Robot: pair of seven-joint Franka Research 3 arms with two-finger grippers.
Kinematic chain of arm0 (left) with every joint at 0, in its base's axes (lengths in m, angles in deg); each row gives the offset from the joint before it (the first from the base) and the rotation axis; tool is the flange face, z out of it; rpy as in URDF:
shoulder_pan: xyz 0 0 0.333 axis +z
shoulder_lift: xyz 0 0 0 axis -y
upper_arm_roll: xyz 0 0 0.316 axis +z
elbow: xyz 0.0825 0 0 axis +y
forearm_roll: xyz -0.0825 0 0.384 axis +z
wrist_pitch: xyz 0 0 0 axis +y
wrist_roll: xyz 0.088 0 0 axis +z
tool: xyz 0 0 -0.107 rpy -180 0 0
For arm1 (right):
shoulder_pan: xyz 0 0 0.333 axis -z
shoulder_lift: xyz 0 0 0 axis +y
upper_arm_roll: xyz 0 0 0.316 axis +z
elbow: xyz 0.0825 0 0 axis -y
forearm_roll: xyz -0.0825 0 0.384 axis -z
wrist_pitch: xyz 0 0 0 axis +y
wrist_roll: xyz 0.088 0 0 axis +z
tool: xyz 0 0 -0.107 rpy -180 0 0
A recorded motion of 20 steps. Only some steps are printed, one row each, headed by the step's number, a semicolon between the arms.
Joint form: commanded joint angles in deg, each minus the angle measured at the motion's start. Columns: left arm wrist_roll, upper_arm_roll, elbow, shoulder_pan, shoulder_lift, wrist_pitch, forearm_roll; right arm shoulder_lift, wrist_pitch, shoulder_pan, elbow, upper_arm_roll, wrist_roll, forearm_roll.
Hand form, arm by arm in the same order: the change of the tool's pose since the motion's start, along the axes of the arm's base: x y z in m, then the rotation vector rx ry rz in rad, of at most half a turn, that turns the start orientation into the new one. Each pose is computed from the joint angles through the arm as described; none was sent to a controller.
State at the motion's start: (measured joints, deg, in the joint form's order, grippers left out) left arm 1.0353 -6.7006 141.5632 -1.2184 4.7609 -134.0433 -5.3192; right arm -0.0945 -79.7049 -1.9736 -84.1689 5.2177 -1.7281 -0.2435
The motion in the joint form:
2: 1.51 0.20 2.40 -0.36 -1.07 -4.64 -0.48; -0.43 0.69 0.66 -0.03 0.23 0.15 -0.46
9: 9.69 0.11 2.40 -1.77 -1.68 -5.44 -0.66; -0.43 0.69 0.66 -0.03 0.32 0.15 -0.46
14: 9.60 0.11 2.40 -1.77 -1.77 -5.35 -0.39; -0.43 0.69 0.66 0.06 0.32 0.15 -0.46
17: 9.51 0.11 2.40 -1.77 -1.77 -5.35 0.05; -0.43 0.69 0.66 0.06 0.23 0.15 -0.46
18: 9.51 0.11 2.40 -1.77 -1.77 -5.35 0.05; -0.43 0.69 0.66 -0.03 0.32 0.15 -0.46
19: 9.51 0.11 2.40 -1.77 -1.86 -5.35 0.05; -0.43 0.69 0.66 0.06 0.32 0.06 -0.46
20: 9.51 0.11 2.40 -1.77 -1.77 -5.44 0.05; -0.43 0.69 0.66 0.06 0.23 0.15 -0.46
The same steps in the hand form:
2: -0.0059 0.0006 -0.0185 -0.0037 -0.0184 0.0346; -0.0034 -0.0032 0.0028 0.0068 0.0059 -0.0039
9: -0.0065 -0.0113 -0.0221 -0.0003 -0.0136 0.1541; -0.0035 -0.0024 0.0028 0.0068 0.0059 -0.0024
14: -0.0068 -0.0113 -0.0230 0.0029 -0.0113 0.1488; -0.0035 -0.0024 0.0035 0.0070 0.0044 -0.0024
17: -0.0068 -0.0112 -0.0230 0.0075 -0.0125 0.1412; -0.0034 -0.0032 0.0035 0.0070 0.0044 -0.0039
18: -0.0068 -0.0112 -0.0230 0.0075 -0.0125 0.1412; -0.0035 -0.0024 0.0028 0.0068 0.0059 -0.0024
19: -0.0068 -0.0112 -0.0237 0.0077 -0.0109 0.1412; -0.0035 -0.0024 0.0035 0.0068 0.0044 -0.0039
20: -0.0066 -0.0112 -0.0228 0.0073 -0.0140 0.1413; -0.0034 -0.0032 0.0035 0.0070 0.0044 -0.0039

